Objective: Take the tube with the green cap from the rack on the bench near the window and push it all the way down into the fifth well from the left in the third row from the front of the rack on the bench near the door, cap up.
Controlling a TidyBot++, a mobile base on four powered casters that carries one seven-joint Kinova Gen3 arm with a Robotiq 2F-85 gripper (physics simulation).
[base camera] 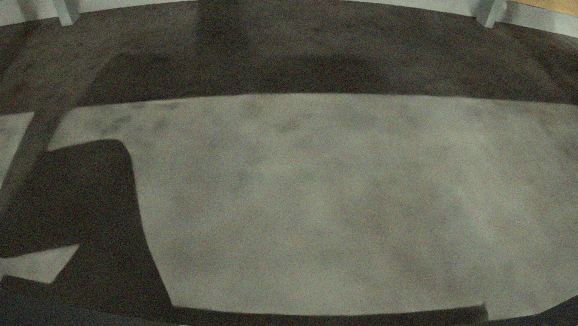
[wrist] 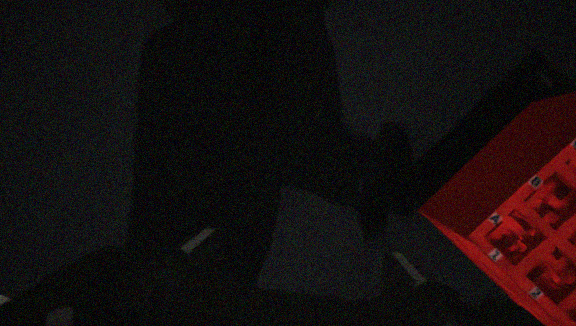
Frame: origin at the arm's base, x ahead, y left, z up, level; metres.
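Seen in the pictures: gripper, fingertip midpoint: (wrist: 299, 258).
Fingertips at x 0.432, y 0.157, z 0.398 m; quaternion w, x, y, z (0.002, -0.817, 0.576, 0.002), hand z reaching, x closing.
Observation:
Pixels of each thing's top centre, then the offset from my fingertips to it. "pt": a spot on its surface instead. Level surfaces: height alone.
- red rack, surface spot: (wrist: 480, 187) pt 0.063 m right, 0.073 m ahead, 0.001 m up
- pale leg, surface spot: (base camera: 67, 12) pt 0.521 m left, 0.513 m ahead, 0.752 m down
- floor, surface height: 0.795 m down
A red rack (wrist: 480, 187) with square wells shows at the right edge of the dark wrist view, turned at an angle and partly out of view. Small tags marked A and B run along one edge of it, with number tags along another. Which bench it stands on cannot be told. My gripper (wrist: 299, 258) is open, with its two pale finger strips wide apart, and nothing shows between them. It is to the left of the rack in that view, apart from it. The tube with the green cap does not show in either view.
In the base camera view, a pale leg (base camera: 67, 12) stands at the upper left and another pale leg (base camera: 491, 12) at the upper right. A wooden surface (base camera: 557, 4) shows at the top right corner. Dark shadows fall across the floor (base camera: 325, 200) and around the rack.

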